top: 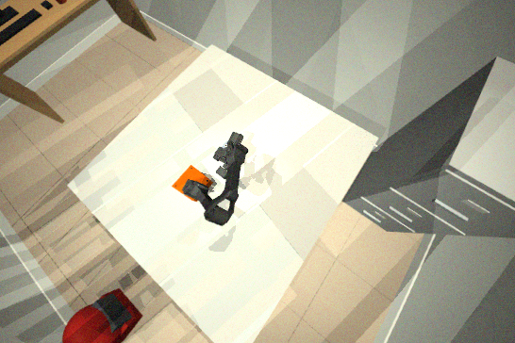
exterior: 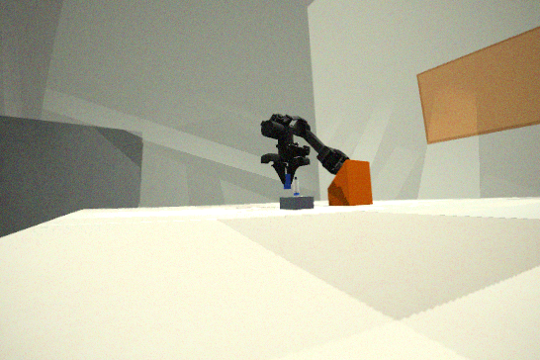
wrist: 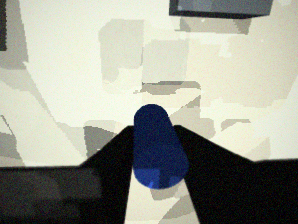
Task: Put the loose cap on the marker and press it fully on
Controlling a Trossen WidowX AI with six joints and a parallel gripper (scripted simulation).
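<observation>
My gripper tip is now 7 cm short of the holder block, 10 cm to the right of it and 6 cm above it. Round my gripper tip: blue cap (1 cm above).
</observation>
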